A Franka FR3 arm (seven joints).
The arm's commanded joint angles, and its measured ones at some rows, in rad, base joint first. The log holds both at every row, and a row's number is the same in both.
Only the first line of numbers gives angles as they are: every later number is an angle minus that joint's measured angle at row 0.
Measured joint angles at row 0:
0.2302, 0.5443, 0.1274, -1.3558, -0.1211, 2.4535, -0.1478
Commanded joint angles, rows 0 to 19:
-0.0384, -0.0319, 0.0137, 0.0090, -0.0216, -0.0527, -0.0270
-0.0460, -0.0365, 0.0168, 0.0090, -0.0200, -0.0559, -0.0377
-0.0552, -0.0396, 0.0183, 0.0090, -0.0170, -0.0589, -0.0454
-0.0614, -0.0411, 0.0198, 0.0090, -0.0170, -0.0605, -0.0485
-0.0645, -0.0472, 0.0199, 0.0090, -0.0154, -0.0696, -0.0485
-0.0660, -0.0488, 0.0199, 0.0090, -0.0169, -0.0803, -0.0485
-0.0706, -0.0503, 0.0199, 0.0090, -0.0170, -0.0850, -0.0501
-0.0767, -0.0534, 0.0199, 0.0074, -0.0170, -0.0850, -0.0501
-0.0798, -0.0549, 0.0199, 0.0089, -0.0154, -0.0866, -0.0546
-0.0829, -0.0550, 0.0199, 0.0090, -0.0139, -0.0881, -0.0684
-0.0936, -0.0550, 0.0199, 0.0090, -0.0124, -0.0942, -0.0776
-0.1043, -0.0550, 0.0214, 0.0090, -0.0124, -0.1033, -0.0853
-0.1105, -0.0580, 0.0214, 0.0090, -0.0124, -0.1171, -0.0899
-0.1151, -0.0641, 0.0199, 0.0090, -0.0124, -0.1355, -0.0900
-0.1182, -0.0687, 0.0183, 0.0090, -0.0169, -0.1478, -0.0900
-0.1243, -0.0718, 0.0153, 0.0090, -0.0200, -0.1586, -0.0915
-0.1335, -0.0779, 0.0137, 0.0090, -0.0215, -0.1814, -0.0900
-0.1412, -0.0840, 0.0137, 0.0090, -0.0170, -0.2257, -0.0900
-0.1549, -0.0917, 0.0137, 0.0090, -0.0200, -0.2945, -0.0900
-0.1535, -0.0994, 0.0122, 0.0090, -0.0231, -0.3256, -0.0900
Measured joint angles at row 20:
-0.1286, -0.0682, 0.0011, 0.0145, -0.0041, -0.2224, -0.0739
